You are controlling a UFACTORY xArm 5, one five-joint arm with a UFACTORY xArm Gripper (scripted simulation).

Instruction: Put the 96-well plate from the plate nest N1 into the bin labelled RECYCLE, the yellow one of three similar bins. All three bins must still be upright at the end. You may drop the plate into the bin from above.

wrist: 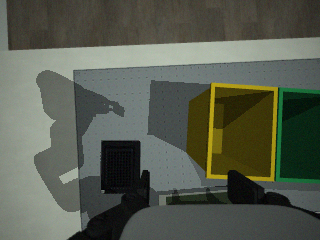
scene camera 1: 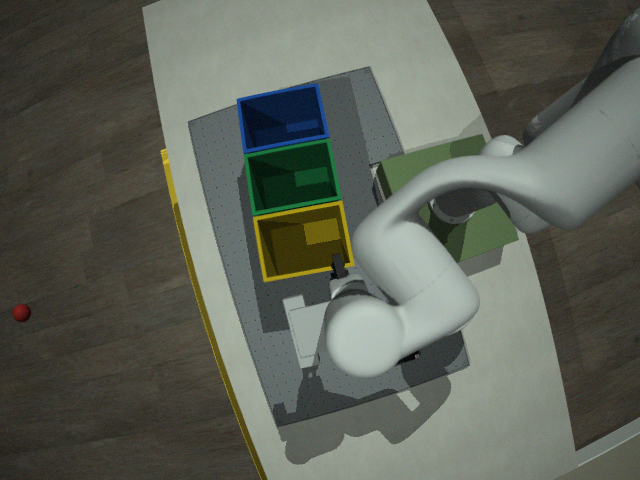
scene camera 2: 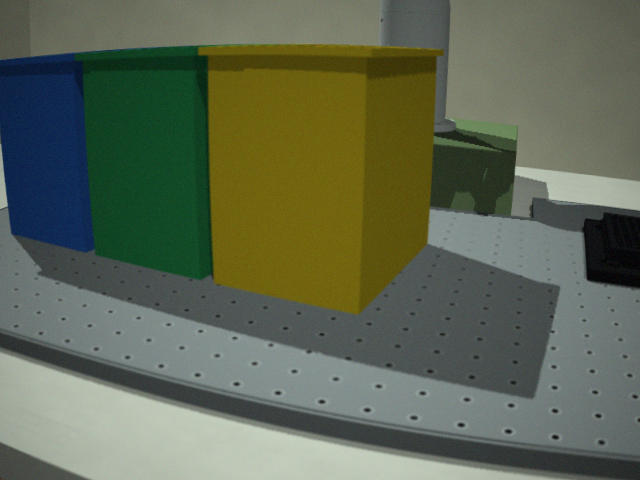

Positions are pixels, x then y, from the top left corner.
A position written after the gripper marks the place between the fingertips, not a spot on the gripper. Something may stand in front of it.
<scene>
gripper: wrist 188,183; scene camera 1 345,304; not seen in scene camera 2 (out of frame)
yellow bin: wrist 230,127; scene camera 1; scene camera 2
blue bin: scene camera 1 279,118; scene camera 2 52,200
same spot on yellow bin: (scene camera 2: pixel 320 157) = (scene camera 1: pixel 269 262)
</scene>
